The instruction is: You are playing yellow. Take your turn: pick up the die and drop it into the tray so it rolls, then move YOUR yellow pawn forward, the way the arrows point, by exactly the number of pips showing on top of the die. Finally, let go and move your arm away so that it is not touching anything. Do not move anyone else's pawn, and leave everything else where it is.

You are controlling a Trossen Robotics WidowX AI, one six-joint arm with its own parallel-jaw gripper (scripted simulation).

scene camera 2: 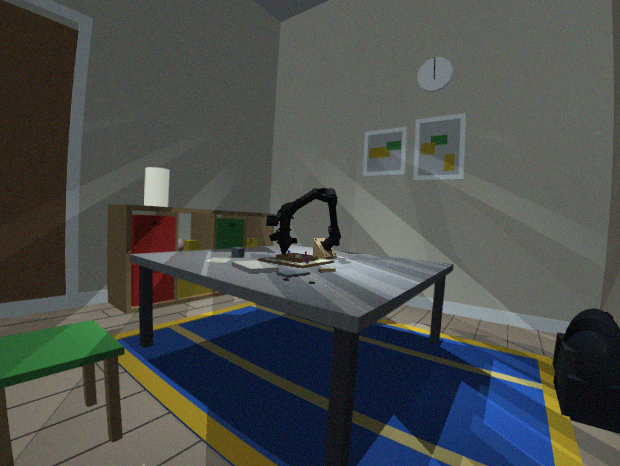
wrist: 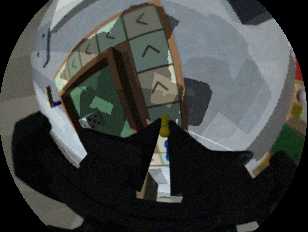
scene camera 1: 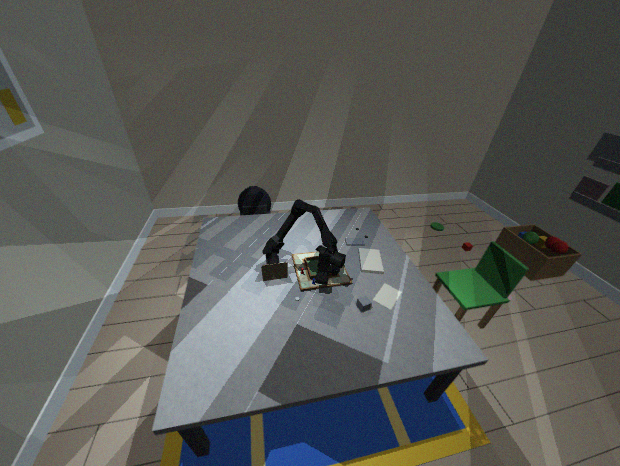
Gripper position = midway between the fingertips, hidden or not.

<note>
I see my gripper (wrist: 164,122) and a green tray (wrist: 97,93).
</note>
